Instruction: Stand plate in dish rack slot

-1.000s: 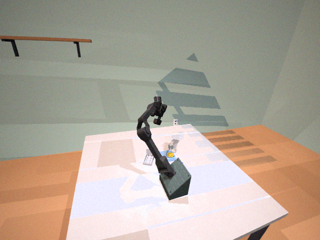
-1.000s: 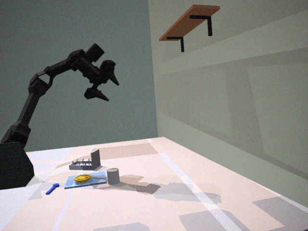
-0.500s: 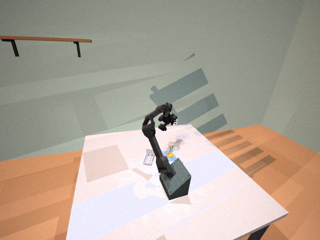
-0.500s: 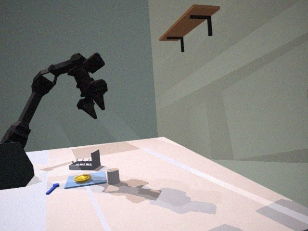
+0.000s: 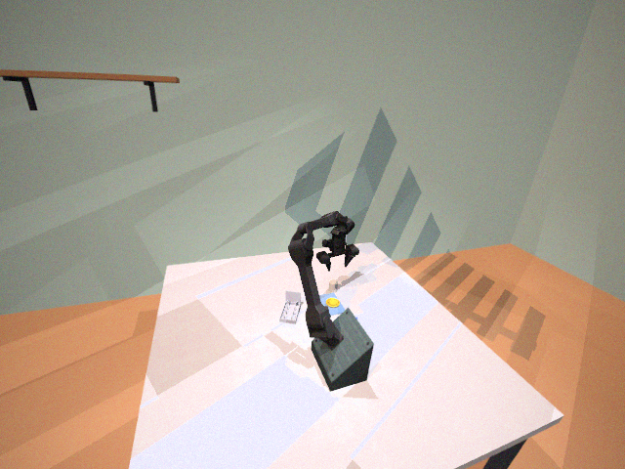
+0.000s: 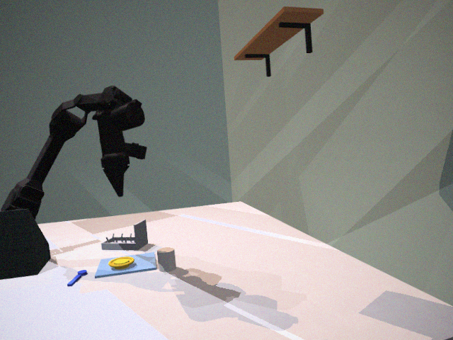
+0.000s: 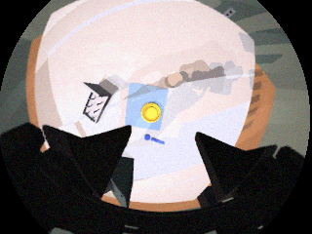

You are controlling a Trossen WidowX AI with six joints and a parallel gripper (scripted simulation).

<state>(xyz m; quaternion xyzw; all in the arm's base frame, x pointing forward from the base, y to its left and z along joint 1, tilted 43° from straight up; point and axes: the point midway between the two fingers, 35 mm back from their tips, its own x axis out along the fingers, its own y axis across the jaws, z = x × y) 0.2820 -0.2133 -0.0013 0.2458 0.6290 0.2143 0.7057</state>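
Right now my gripper tip is 20 mm past the yellow plate, 10 mm to the right of it and 180 mm above it. The rest, counted from my gripper tip: blue spoon 120 mm behind, 190 mm below; then grey cup 90 mm ahead, 40 mm to the right, 170 mm below; then grey dish rack 220 mm to the left, 170 mm below.
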